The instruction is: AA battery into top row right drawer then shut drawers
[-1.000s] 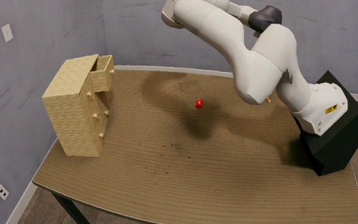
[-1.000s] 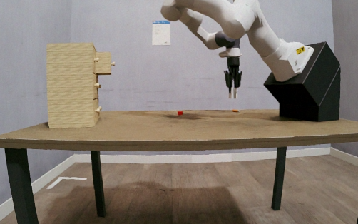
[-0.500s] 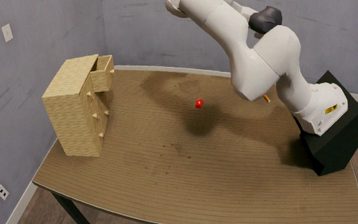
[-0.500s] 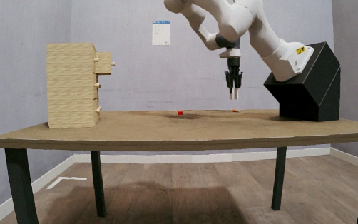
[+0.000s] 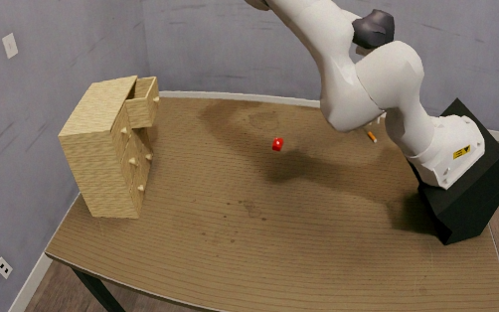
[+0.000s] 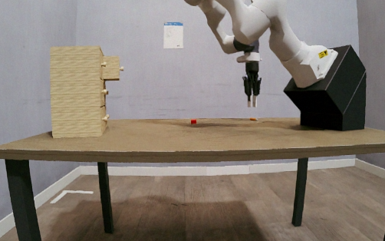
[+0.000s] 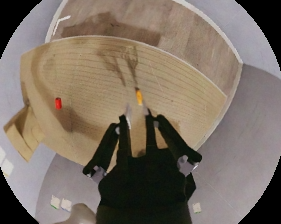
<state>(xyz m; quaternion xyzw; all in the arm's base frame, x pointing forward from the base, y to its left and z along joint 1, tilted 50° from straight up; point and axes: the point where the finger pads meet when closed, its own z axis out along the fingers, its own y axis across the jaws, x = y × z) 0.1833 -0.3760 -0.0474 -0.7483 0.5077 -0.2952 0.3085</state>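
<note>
Now: hand 10 mm past the AA battery and 100 mm above it. Also, from my hand: small red block: 330 mm ahead, 90 mm to the left, 100 mm below.
</note>
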